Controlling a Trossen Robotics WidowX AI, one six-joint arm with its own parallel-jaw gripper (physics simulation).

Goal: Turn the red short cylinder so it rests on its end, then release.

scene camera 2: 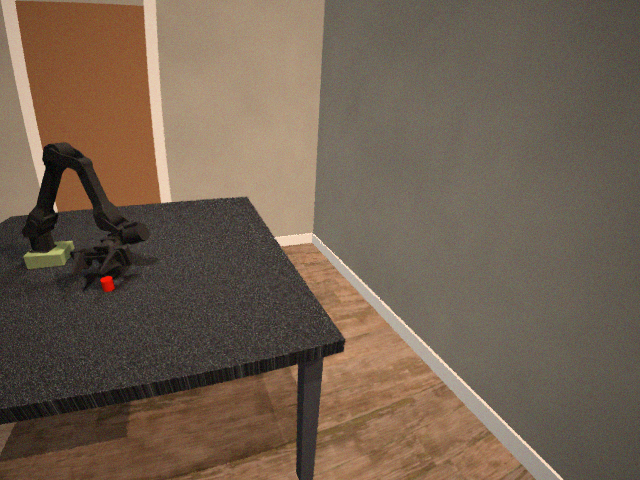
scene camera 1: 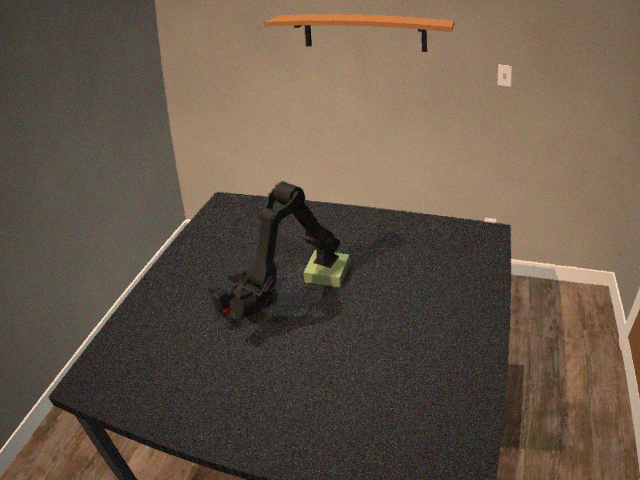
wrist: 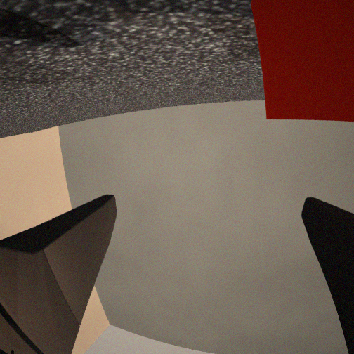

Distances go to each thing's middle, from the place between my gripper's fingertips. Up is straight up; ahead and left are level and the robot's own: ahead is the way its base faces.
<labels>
I see my gripper 3 cm short of the red short cylinder (wrist: 299, 54), 4 cm to the right of it and 5 cm above it.
</labels>
